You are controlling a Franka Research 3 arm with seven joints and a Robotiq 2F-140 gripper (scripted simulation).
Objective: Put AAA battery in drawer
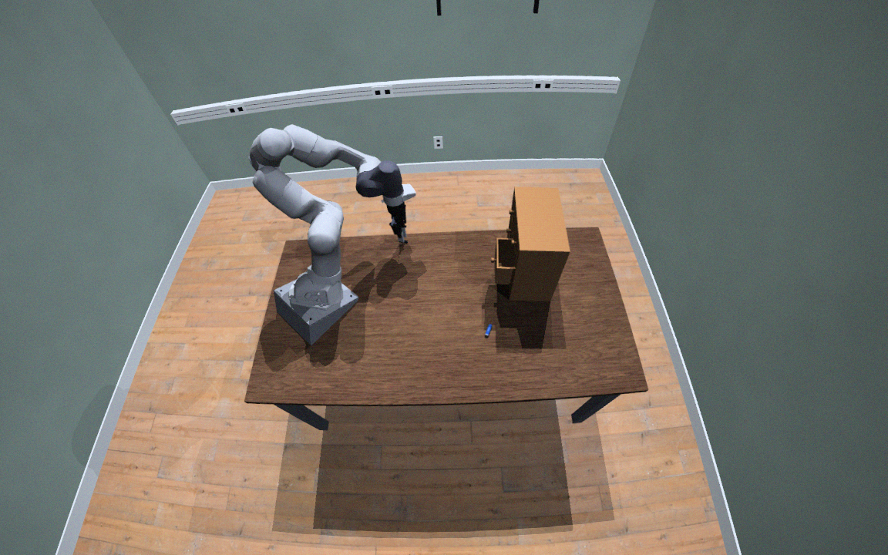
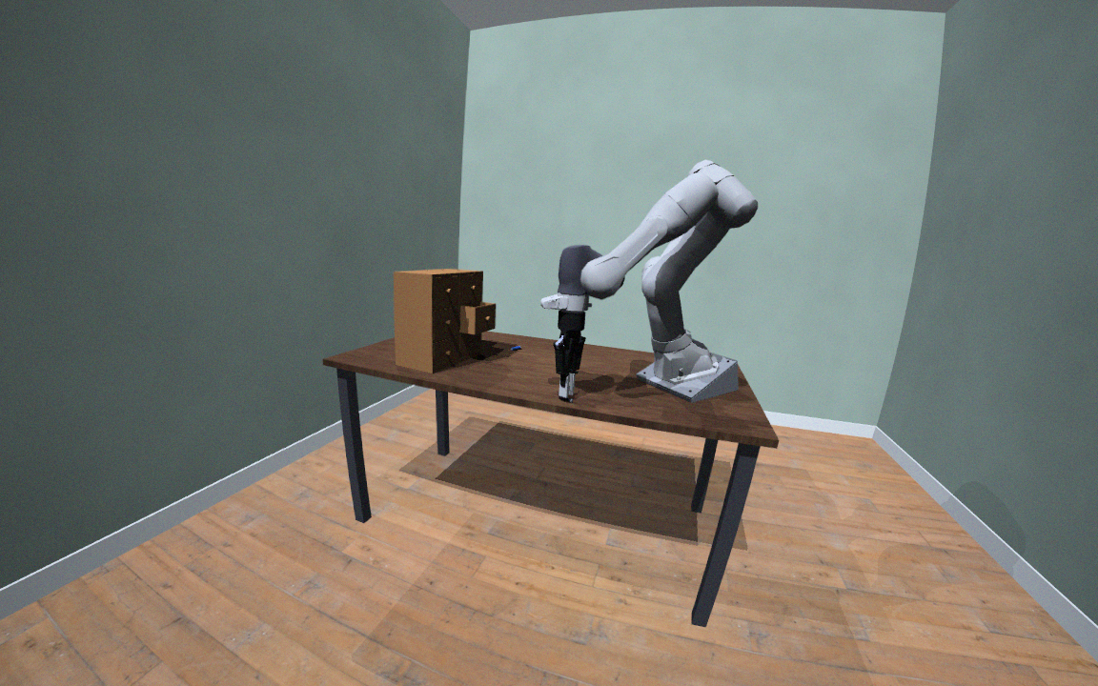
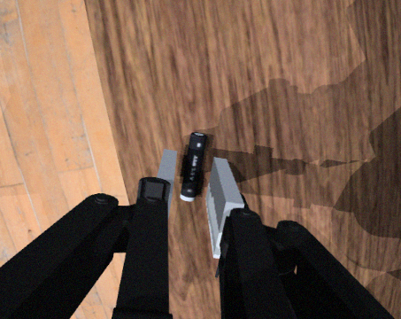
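Right now the AAA battery is 5 cm below my hand. From my hand the other things lie so: small blue cylinder 50 cm to the right, 32 cm ahead, 4 cm below.
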